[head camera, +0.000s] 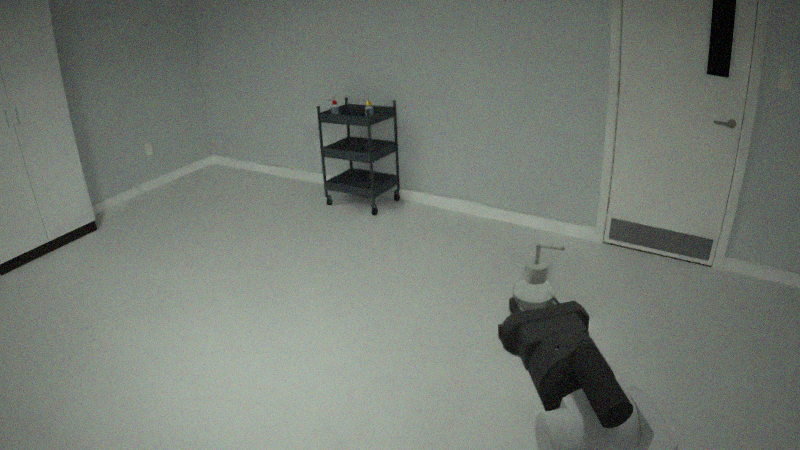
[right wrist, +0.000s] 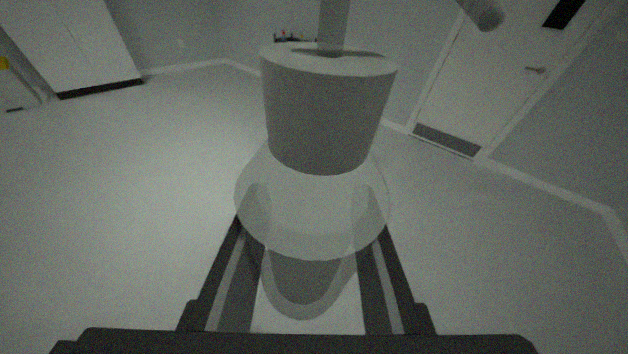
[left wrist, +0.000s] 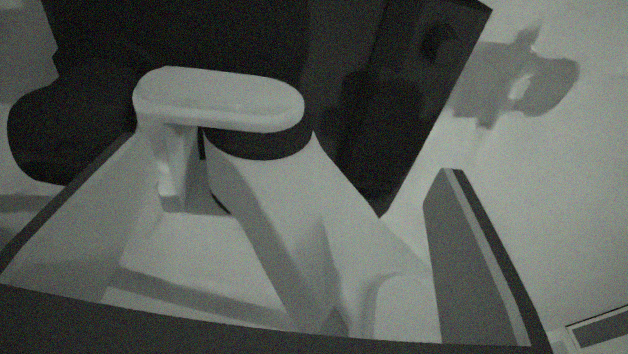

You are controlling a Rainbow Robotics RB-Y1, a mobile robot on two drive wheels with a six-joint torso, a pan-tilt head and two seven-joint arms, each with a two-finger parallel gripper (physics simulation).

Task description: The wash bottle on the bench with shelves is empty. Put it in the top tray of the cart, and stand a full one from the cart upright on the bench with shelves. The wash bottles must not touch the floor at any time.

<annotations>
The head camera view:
my right gripper: 529, 299
black cart: 369, 184
door: 676, 144
</annotations>
